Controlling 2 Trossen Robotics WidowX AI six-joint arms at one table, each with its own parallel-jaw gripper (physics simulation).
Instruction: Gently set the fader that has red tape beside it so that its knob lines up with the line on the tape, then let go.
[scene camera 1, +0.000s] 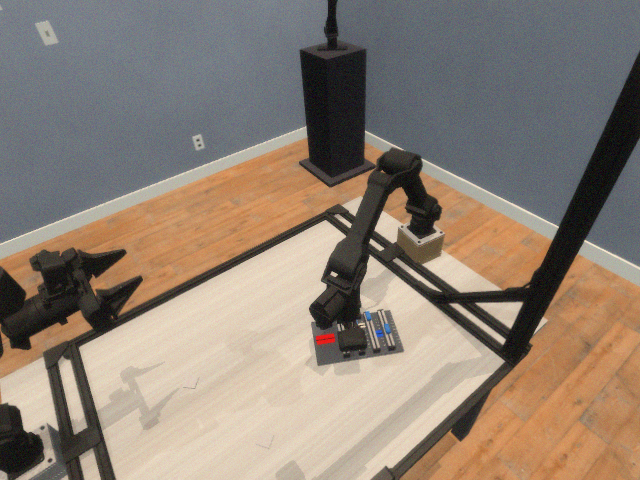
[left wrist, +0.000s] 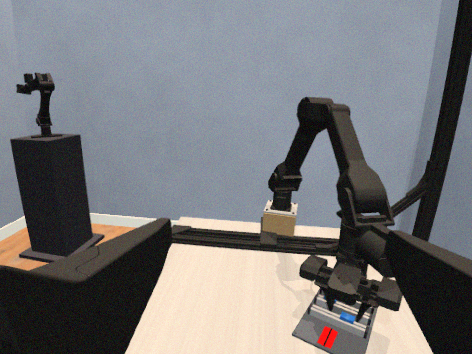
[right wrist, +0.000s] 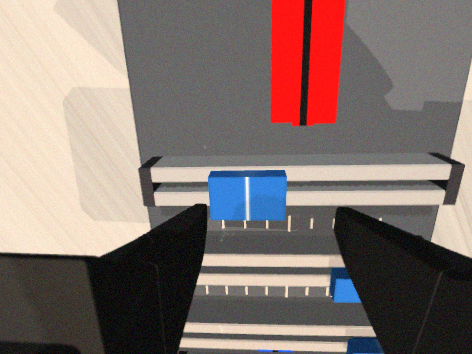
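Seen in the pictures: left gripper, fingertip midpoint: (scene camera 1: 133, 263) (left wrist: 278, 235); right gripper, fingertip midpoint: (left wrist: 343, 315) (right wrist: 270, 216); left arm's base, origin of the base link: (scene camera 1: 24, 457); right arm's base, origin of the base link: (scene camera 1: 421, 229) (left wrist: 281, 206).
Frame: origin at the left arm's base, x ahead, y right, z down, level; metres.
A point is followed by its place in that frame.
The fader board (scene camera 1: 321, 356) @[x 0.617, y 0.185, z 0.056 m] (right wrist: 200, 75) @[x 0.640, y 0.189, z 0.057 m] bears red tape (scene camera 1: 325, 339) @[x 0.656, y 0.154, z 0.056 m] (left wrist: 327, 337) @[x 0.656, y 0.152, z 0.056 m] (right wrist: 287, 60) @[x 0.653, y 0.158, z 0.056 m] with a black line. The nearest fader's blue knob (left wrist: 348, 318) @[x 0.678, y 0.194, z 0.030 m] (right wrist: 227, 197) @[x 0.680, y 0.200, z 0.030 m] has a white centre line, which lies left of the tape's line in the right wrist view. My right gripper (left wrist: 343, 315) @[x 0.699, y 0.193, z 0.042 m] (right wrist: 270, 216) @[x 0.699, y 0.193, z 0.042 m] is partly open over this fader. Its fingertips stand on either side of the knob, the left one close to it and the right one farther off. In scene camera 1 the arm hides this knob. My left gripper (scene camera 1: 132, 265) @[x 0.352, y 0.000, z -0.316 m] is open and empty, away from the board.
Two more faders with blue knobs (scene camera 1: 368, 315) @[x 0.778, y 0.186, z 0.030 m] (scene camera 1: 387, 328) @[x 0.785, y 0.247, z 0.029 m] stand farther right on the board in scene camera 1, with blue tape (scene camera 1: 379, 333) @[x 0.773, y 0.233, z 0.056 m] between them. A black frame rail (scene camera 1: 206, 279) @[x 0.516, y -0.254, z 0.057 m] edges the table. A black post (scene camera 1: 578, 206) @[x 0.947, y 0.479, z -0.400 m] rises at the right corner.
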